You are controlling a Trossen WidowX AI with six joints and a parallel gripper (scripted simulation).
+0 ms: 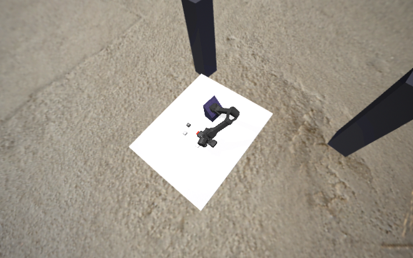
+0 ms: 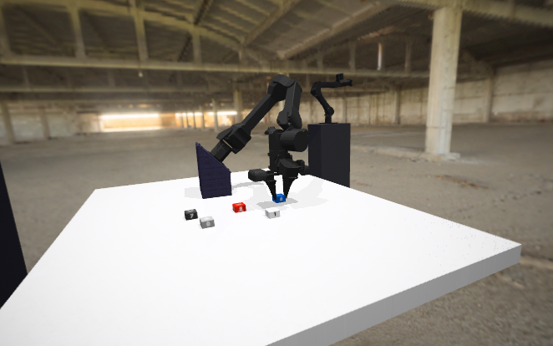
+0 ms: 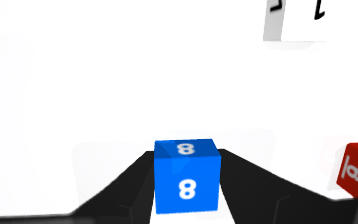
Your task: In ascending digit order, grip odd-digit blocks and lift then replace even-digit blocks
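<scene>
Right now the blue block is 10 mm behind my gripper tip. Also, from my gripper tip: white block 80 mm ahead, 50 mm to the right, 10 mm below; then grey block 230 mm to the right, 80 mm ahead, 10 mm below; then red block 130 mm to the right, 10 mm below.
</scene>
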